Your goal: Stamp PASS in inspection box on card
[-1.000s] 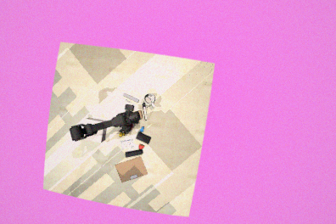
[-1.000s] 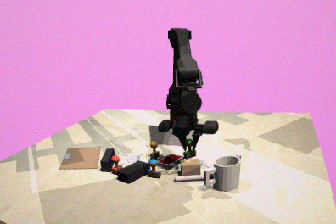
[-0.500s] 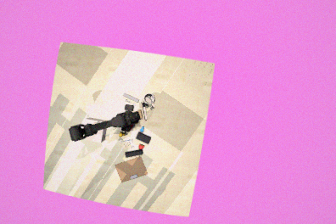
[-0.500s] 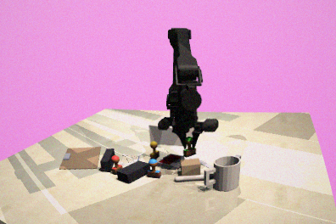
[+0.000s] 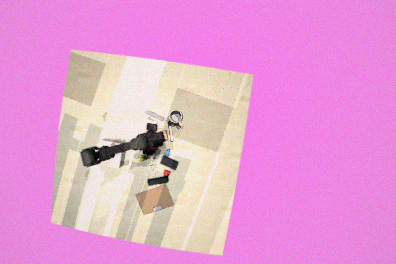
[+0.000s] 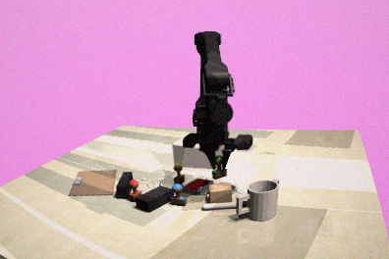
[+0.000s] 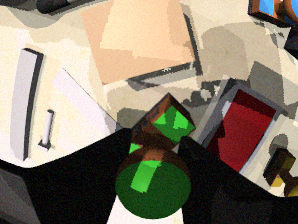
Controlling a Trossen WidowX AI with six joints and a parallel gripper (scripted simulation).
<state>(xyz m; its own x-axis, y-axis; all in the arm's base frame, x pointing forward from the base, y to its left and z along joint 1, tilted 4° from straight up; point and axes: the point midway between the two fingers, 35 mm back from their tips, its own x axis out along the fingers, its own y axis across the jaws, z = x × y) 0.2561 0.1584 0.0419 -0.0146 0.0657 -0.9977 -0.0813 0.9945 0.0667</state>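
The red ink pad is 2 cm behind my gripper tip, 8 cm to the right of it and 7 cm below it. The rest, counted from my gripper tip: tan block (5 cm ahead, 2 cm to the left, 6 cm below); green-knobbed stamp (right at my gripper tip); marker (8 cm ahead, 8 cm to the left, 7 cm below).
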